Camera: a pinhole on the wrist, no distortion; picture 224 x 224 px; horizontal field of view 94.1 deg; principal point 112.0 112.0 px. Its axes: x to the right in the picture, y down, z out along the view. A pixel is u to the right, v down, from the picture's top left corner.
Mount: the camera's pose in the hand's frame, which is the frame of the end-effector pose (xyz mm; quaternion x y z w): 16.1 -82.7 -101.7 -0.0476 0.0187 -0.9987 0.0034
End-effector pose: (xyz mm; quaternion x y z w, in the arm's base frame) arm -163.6 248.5 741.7 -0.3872 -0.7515 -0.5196 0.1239
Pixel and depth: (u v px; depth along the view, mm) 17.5 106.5 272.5
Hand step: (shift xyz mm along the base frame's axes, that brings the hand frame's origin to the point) -215.3 246.7 54.3
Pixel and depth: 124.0 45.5 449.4
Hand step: 206.7 349.2 -23.7
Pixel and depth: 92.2 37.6 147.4
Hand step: -16.3 69.3 25.8
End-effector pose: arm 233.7 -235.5 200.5 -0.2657 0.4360 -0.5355 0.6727
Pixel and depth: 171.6 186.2 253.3
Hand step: -1.5 2.9 331.8
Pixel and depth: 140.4 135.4 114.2
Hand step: -43.2 -30.0 100.8
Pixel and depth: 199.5 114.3 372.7
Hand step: 195.5 184.0 309.8
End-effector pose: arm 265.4 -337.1 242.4 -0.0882 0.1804 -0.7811 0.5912
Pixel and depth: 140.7 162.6 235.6
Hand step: -129.4 49.1 205.2
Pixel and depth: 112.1 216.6 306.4
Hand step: -303.8 16.2 327.5
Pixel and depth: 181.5 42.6 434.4
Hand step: 363.1 112.2 284.1
